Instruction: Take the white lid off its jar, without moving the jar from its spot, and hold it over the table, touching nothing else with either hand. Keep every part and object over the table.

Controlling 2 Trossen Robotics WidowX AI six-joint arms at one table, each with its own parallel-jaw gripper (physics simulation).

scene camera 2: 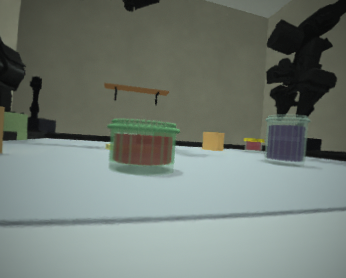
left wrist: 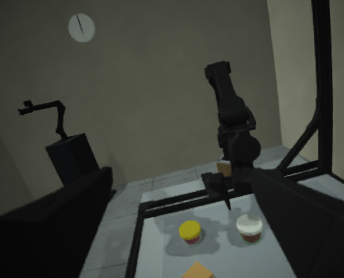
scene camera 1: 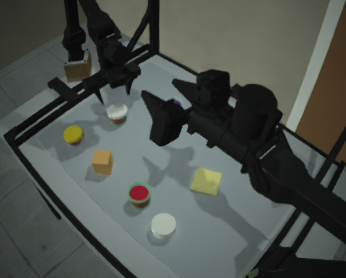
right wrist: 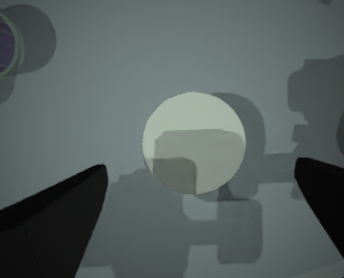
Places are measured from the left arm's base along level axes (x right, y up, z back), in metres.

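Pixels of known places: left gripper, fingertip midpoint: (left wrist: 182, 175) (scene camera 1: 158, 86); right gripper, fingertip midpoint: (scene camera 2: 287, 119) (left wrist: 247, 209) (scene camera 1: 115, 99) (right wrist: 200, 170); right arm's base, origin of the base link: (scene camera 1: 76, 56).
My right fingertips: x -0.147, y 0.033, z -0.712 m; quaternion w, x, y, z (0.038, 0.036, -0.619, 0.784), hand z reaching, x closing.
For each thing: its top centre in the pictures, then the offset to it from my right fingertips.
- white lid, middle of its top: (right wrist: 194, 144) (scene camera 2: 284, 136) (left wrist: 248, 222) (scene camera 1: 117, 109) dx +0.000, dy -0.044, dz +0.005 m
- purple jar, middle of its top: (scene camera 2: 287, 116) (scene camera 1: 173, 102) dx +0.177, dy -0.017, dz +0.071 m
- yellow-lidded jar, middle of its top: (scene camera 1: 72, 132) (left wrist: 189, 228) dx -0.169, dy -0.051, dz +0.037 m
- orange cube, middle of its top: (left wrist: 197, 274) (scene camera 1: 101, 157) (scene camera 2: 213, 132) dx -0.103, dy -0.041, dz +0.177 m
- red jar, middle of its top: (scene camera 1: 138, 191) dx -0.040, dy -0.039, dz +0.328 m
- white round piece, middle of its top: (scene camera 1: 163, 223) (scene camera 2: 125, 132) dx -0.012, dy -0.062, dz +0.435 m
- yellow block, middle of its top: (scene camera 2: 131, 145) (scene camera 1: 206, 180) dx +0.164, dy -0.087, dz +0.345 m
- green-rimmed jar, middle of its top: (scene camera 2: 144, 122) dx +0.343, dy -0.052, dz +0.264 m
The white lid (scene camera 1: 117, 110) (left wrist: 249, 223) (right wrist: 194, 115) sits on its low reddish-brown jar (scene camera 1: 118, 120) (left wrist: 252, 237), which stands upright near the table's far left part in scene camera 1. My right gripper (scene camera 1: 115, 97) (scene camera 2: 291, 112) (right wrist: 200, 170) is open and empty, above the lid and pointing down, with its fingers clear of the lid's sides. My left gripper (scene camera 1: 159, 86) (left wrist: 182, 175) is open and empty, raised over the table to the right of the jar in scene camera 1.
A purple jar (scene camera 1: 176, 104) (scene camera 2: 286, 142), a yellow-lidded jar (scene camera 1: 73, 134) (left wrist: 190, 230), an orange cube (scene camera 1: 102, 162) (scene camera 2: 213, 141), a red jar (scene camera 1: 139, 194), a white round piece (scene camera 1: 163, 225) and a yellow block (scene camera 1: 206, 181) stand on the table. Scene camera 2 shows a green-rimmed jar (scene camera 2: 142, 147).
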